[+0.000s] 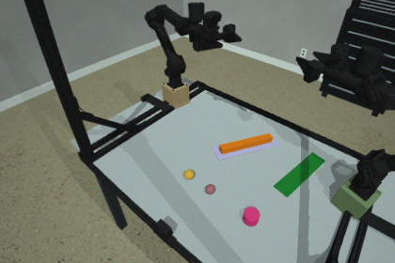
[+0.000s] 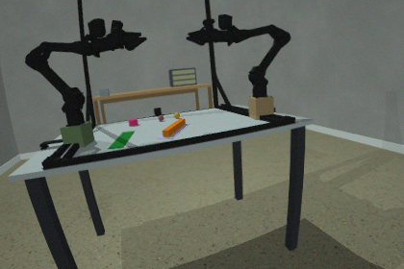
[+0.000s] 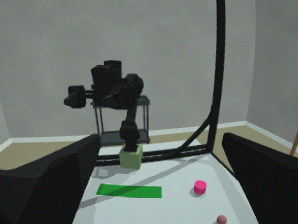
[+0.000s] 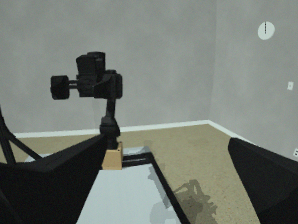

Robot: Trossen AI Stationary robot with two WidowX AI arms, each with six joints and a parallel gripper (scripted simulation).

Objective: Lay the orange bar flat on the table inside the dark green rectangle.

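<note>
Right now my right hand is 40 cm above the orange bar, 13 cm to the right of it and 9 cm past it. The rest, counted from my right hand: lavender rectangle: 41 cm below, 13 cm to the left, 9 cm behind; pink cylinder: 40 cm below, 36 cm behind, 7 cm to the right; dark green rectangle: 41 cm below, 11 cm to the right, 6 cm behind.
</note>
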